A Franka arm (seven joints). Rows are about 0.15 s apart.
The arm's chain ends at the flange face. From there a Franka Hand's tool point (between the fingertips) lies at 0.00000 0.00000 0.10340 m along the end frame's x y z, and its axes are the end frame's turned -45 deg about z.
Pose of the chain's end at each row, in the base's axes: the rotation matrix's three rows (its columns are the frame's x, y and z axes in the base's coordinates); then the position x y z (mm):
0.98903 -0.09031 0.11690; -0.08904 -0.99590 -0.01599; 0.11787 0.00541 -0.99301; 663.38 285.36 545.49
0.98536 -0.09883 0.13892; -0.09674 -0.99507 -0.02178; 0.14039 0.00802 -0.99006; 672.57 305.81 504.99
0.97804 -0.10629 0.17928; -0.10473 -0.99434 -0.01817; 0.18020 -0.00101 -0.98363; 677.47 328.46 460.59
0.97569 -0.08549 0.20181; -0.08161 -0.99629 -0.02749; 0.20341 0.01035 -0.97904; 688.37 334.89 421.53
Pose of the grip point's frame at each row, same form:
0.76321 0.63549 0.11690; 0.64125 -0.76717 -0.01599; 0.07952 0.08717 -0.99301; 675.47 283.71 442.81
0.76664 0.62687 0.13892; 0.63522 -0.77203 -0.02178; 0.09360 0.10494 -0.99006; 686.93 303.56 402.62
0.76674 0.61642 0.17928; 0.62905 -0.77716 -0.01817; 0.12813 0.12671 -0.98363; 696.01 326.58 358.88
0.75037 0.62947 0.20181; 0.64678 -0.76219 -0.02749; 0.13651 0.15115 -0.97904; 709.24 332.05 320.30

